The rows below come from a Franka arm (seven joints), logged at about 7 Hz.
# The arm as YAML. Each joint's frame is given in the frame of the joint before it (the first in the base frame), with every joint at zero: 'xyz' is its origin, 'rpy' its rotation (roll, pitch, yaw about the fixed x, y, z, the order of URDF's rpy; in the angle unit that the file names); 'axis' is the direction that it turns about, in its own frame. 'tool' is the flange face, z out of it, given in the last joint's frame.
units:
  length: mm
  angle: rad
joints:
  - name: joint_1
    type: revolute
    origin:
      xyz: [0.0, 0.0, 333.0]
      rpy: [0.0, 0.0, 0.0]
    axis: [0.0, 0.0, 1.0]
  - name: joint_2
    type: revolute
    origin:
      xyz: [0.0, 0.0, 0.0]
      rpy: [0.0, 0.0, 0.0]
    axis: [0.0, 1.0, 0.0]
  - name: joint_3
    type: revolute
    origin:
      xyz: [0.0, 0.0, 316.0]
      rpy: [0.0, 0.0, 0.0]
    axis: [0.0, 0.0, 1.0]
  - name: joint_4
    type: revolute
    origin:
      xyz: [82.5, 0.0, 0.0]
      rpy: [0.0, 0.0, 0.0]
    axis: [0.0, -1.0, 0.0]
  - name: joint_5
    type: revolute
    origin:
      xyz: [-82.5, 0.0, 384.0]
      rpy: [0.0, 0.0, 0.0]
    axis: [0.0, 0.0, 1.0]
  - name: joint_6
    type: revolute
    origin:
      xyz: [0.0, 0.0, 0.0]
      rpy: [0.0, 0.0, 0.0]
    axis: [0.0, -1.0, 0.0]
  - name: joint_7
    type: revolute
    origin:
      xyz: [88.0, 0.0, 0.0]
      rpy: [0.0, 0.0, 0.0]
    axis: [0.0, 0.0, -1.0]
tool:
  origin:
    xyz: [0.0, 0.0, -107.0]
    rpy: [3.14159, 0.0, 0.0]
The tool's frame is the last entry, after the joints.
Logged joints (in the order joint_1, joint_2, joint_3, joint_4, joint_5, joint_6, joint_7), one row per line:
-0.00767, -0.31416, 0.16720, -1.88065, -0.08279, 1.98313, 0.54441
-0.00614, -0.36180, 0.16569, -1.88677, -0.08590, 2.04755, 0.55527
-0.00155, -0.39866, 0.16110, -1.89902, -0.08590, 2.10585, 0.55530
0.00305, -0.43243, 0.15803, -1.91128, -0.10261, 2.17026, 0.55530
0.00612, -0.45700, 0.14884, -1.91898, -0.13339, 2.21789, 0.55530
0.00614, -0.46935, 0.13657, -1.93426, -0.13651, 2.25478, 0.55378
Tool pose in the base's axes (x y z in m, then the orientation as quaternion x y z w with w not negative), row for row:
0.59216, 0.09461, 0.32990, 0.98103, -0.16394, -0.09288, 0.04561
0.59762, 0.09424, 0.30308, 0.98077, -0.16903, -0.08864, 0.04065
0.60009, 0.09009, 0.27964, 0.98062, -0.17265, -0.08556, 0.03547
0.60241, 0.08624, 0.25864, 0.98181, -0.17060, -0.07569, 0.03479
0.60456, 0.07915, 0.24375, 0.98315, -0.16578, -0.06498, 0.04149
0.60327, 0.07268, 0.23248, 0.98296, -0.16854, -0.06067, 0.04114
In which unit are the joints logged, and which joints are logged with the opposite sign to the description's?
The joints are logged in radians. Opposite sign: joint_1, joint_2.
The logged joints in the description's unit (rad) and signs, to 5 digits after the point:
0.00767, 0.31416, 0.16720, -1.88065, -0.08279, 1.98313, 0.54441
0.00614, 0.36180, 0.16569, -1.88677, -0.08590, 2.04755, 0.55527
0.00155, 0.39866, 0.16110, -1.89902, -0.08590, 2.10585, 0.55530
-0.00305, 0.43243, 0.15803, -1.91128, -0.10261, 2.17026, 0.55530
-0.00612, 0.45700, 0.14884, -1.91898, -0.13339, 2.21789, 0.55530
-0.00614, 0.46935, 0.13657, -1.93426, -0.13651, 2.25478, 0.55378

